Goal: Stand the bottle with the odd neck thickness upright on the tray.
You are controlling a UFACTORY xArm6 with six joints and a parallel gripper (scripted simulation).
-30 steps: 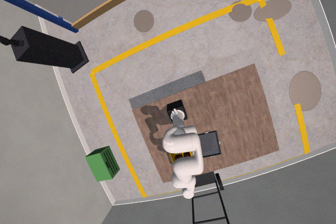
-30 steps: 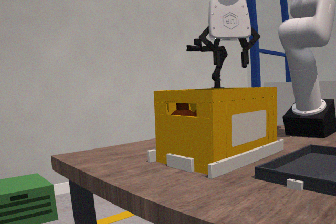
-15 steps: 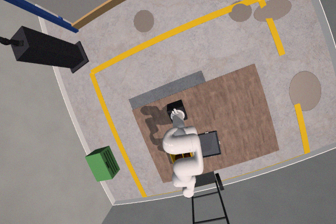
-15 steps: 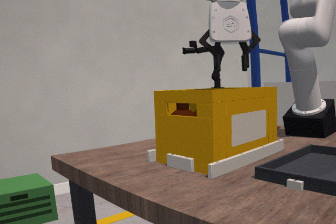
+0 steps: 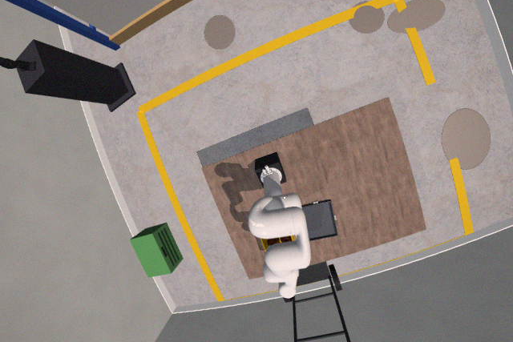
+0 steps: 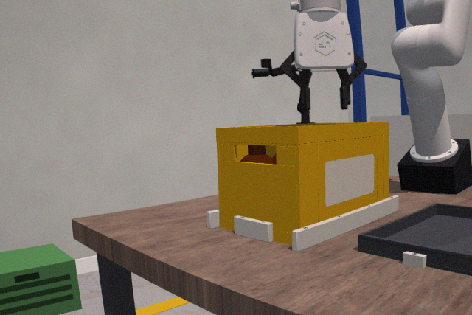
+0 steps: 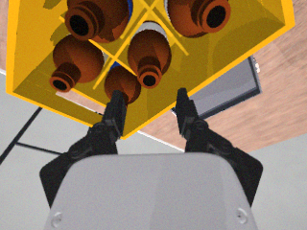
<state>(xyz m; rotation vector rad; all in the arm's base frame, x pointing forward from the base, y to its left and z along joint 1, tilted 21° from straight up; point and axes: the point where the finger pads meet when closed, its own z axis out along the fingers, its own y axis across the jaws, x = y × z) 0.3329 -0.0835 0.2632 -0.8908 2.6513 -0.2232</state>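
My hand is 1 cm past the yellow crate, 4 cm to the left of it and 13 cm above it. Also, from my hand: dark tray (2 cm ahead, 23 cm to the left, 20 cm below).
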